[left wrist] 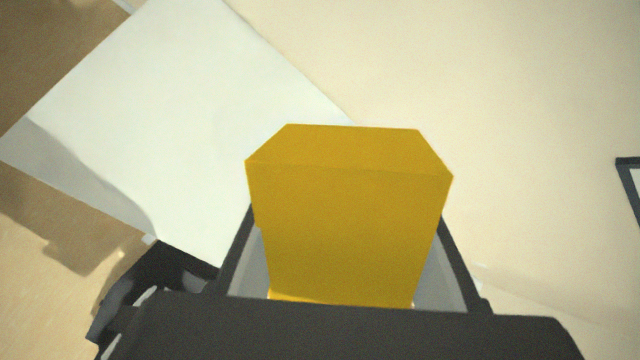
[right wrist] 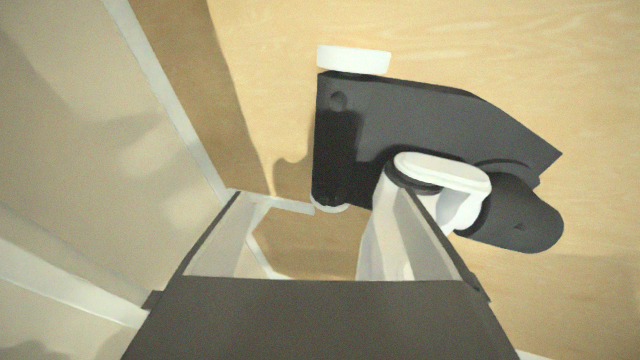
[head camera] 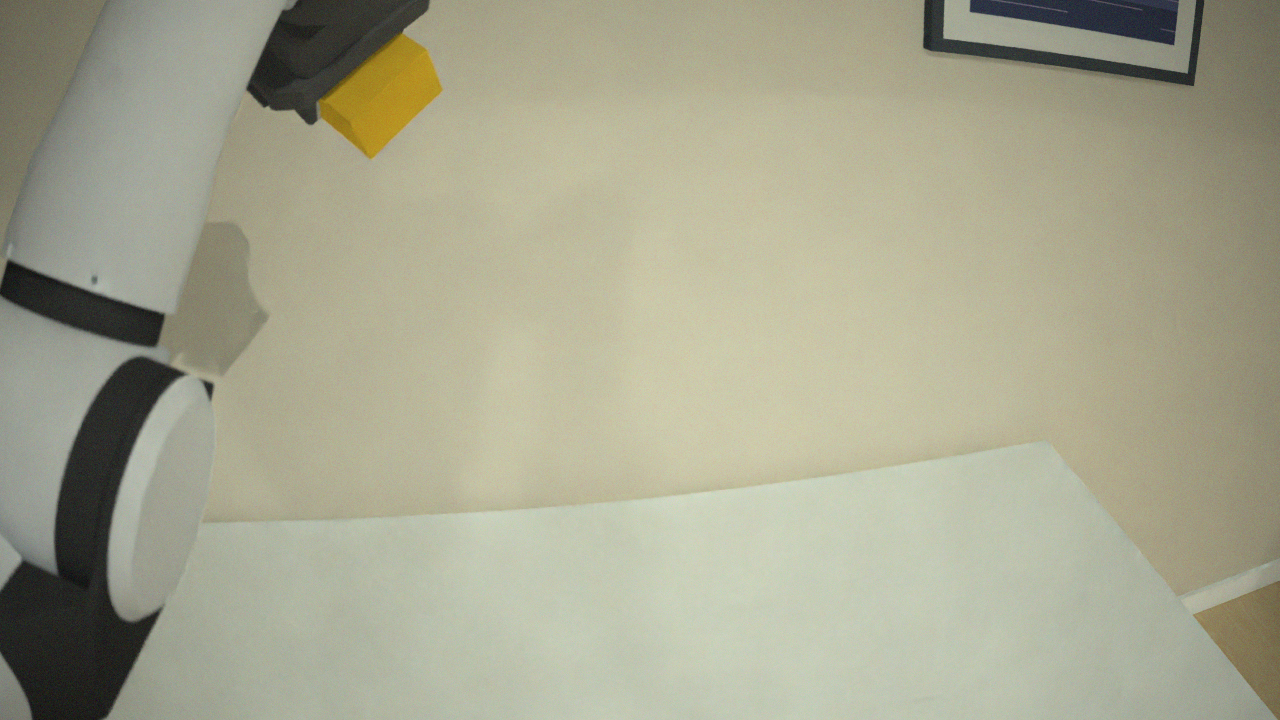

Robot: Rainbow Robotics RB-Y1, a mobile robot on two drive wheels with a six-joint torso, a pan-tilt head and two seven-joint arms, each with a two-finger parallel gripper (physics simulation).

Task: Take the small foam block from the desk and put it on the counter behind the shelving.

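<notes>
A yellow foam block (head camera: pixel 373 103) is visible, and the left wrist view (left wrist: pixel 347 213) shows it too, while in the right wrist view the block is out of frame. A white desk (head camera: pixel 992 578) can also be seen, both there and in the left wrist view (left wrist: pixel 152 127). The left gripper (head camera: pixel 346 78) appears in the left wrist view (left wrist: pixel 341 189) as well, and the right gripper (right wrist: pixel 321 199) is in sight.
</notes>
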